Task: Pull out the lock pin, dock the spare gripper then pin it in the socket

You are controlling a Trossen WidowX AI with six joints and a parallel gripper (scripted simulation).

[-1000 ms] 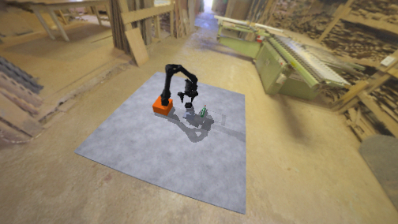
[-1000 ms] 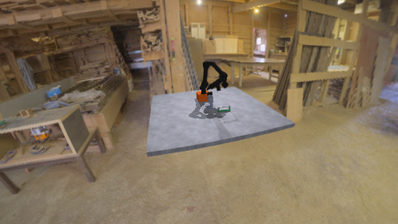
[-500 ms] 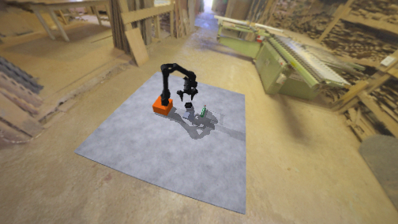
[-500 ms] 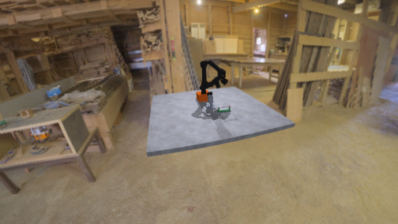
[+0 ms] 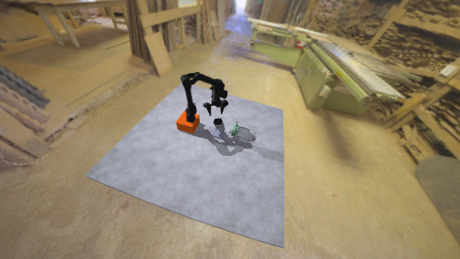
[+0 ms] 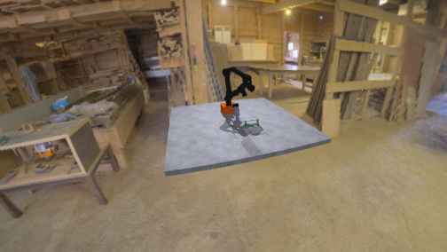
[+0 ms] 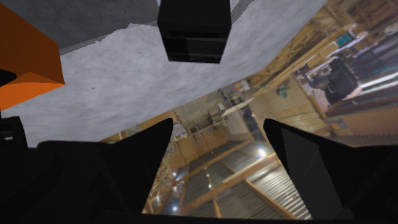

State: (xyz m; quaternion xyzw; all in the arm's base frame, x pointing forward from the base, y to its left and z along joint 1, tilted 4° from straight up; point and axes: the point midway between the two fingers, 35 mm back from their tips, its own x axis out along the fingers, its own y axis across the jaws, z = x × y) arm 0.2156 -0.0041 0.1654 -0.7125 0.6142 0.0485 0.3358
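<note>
My gripper tip is now 22 cm above the green strip, 17 cm short of it and 12 cm to the right of it. The rest, counted from my gripper tip: grey mount 19 cm below, 4 cm ahead, 2 cm to the left; then spare gripper 12 cm below, 3 cm ahead, 2 cm to the left.
</note>
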